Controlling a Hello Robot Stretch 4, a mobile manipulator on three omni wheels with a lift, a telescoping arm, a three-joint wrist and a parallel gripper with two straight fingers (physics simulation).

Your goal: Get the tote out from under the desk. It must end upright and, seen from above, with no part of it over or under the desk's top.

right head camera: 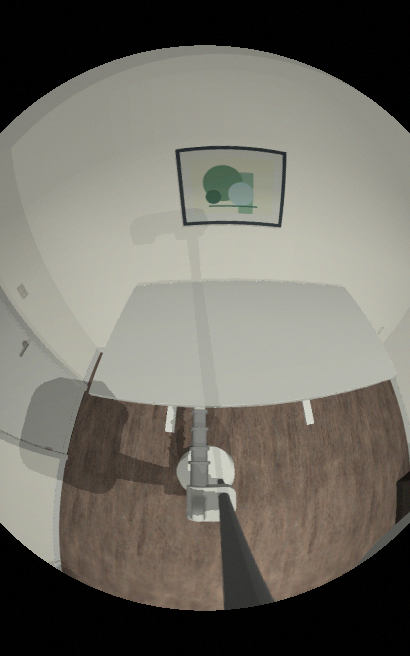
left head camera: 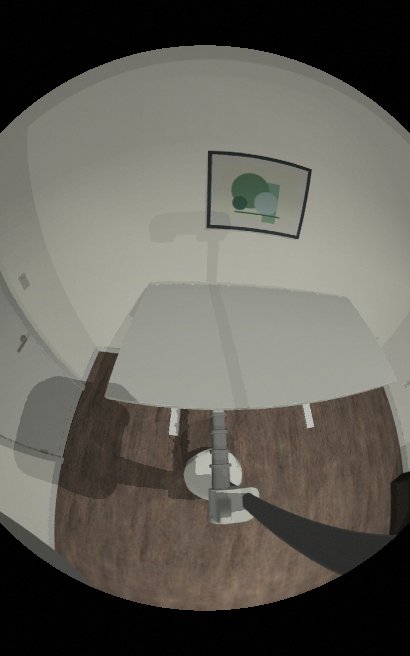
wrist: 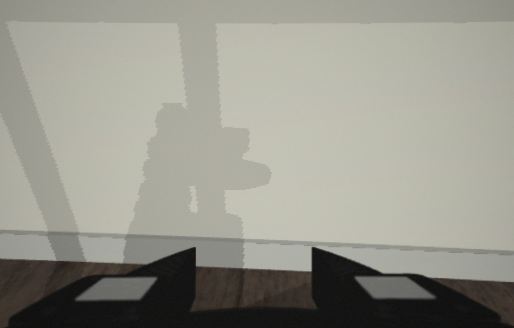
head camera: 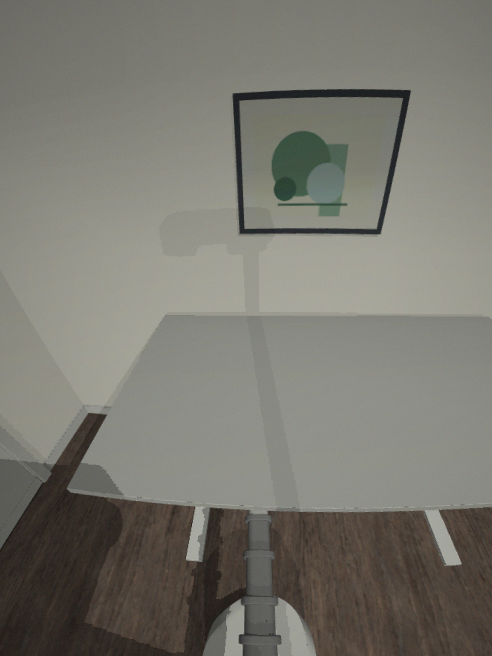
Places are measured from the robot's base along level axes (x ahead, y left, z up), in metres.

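Where they show: gripper, fingertip midpoint: (wrist: 253, 271).
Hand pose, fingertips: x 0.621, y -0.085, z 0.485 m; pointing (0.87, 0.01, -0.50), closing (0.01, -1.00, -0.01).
After its pixels a point has its place.
The tote does not show in any of the views. The desk's pale grey top (head camera: 370, 413) {x 0.517, y -0.325, z 0.923 m} (left head camera: 300, 345) {x 0.551, y -0.395, z 0.923 m} (right head camera: 280, 345) {x 0.521, y -0.371, z 0.923 m} spans the middle of the head views and hides the floor beneath it. My gripper (wrist: 253, 271) {x 0.621, y -0.085, z 0.485 m} is open in the wrist view, its two black fingers well apart with no object between them. It faces the wall (wrist: 375, 125) {x 1.094, y -0.327, z 0.372 m} low down, with dark wooden floor (wrist: 220, 290) {x 1.030, y -0.007, z -0.027 m} showing between the fingers. In the head views the gripper is hidden; the far end of my arm (head camera: 259, 572) {x 0.200, y -0.001, z 0.708 m} (left head camera: 220, 440) {x 0.195, y -0.005, z 0.708 m} (right head camera: 200, 430) {x 0.228, y -0.009, z 0.709 m} passes out of sight at the desk's front edge.
White desk feet (head camera: 195, 540) (left head camera: 308, 416) (right head camera: 308, 413) stick out in front, one close left of the arm and one farther right. A white baseboard (wrist: 450, 265) {x 1.066, y -0.564, z 0.018 m} runs along the wall. A door with a handle (left head camera: 22, 342) {x 0.546, y 1.303, z 0.900 m} is at the left. A dark object (left head camera: 400, 505) (right head camera: 403, 500) stands at the right.
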